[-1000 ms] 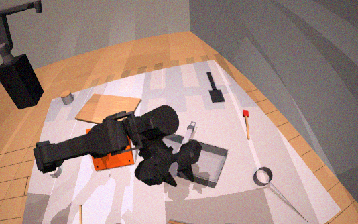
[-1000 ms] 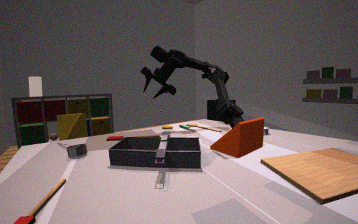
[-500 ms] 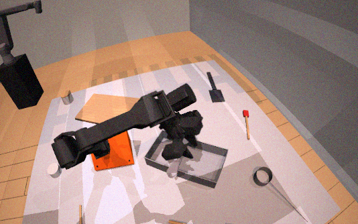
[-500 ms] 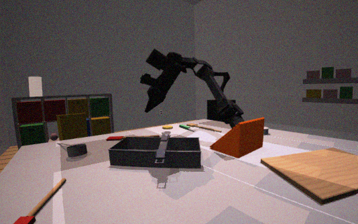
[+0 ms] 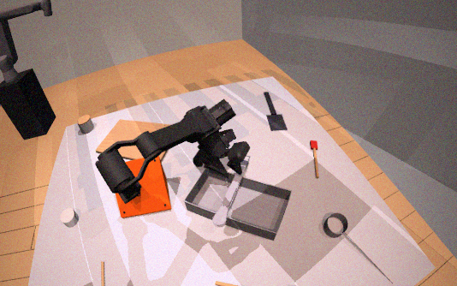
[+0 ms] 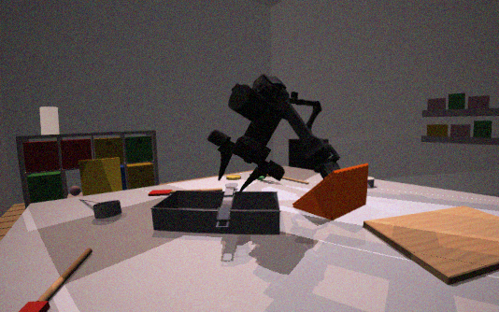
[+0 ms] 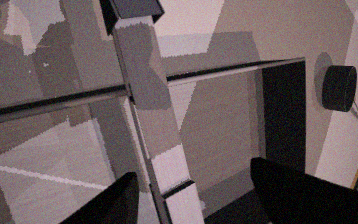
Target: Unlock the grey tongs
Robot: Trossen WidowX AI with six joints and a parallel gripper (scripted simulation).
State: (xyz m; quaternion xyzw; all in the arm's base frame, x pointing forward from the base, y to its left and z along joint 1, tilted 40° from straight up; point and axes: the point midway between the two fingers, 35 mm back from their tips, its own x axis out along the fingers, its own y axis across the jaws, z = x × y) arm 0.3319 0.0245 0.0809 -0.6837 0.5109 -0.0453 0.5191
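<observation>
The roasting tin lies 60 mm to the right of my gripper tip and 80 mm below it. Round my gripper tip: black spatula 290 mm ahead, 410 mm to the left, 100 mm below; then wooden board 370 mm behind, 380 mm to the left, 100 mm below.
</observation>
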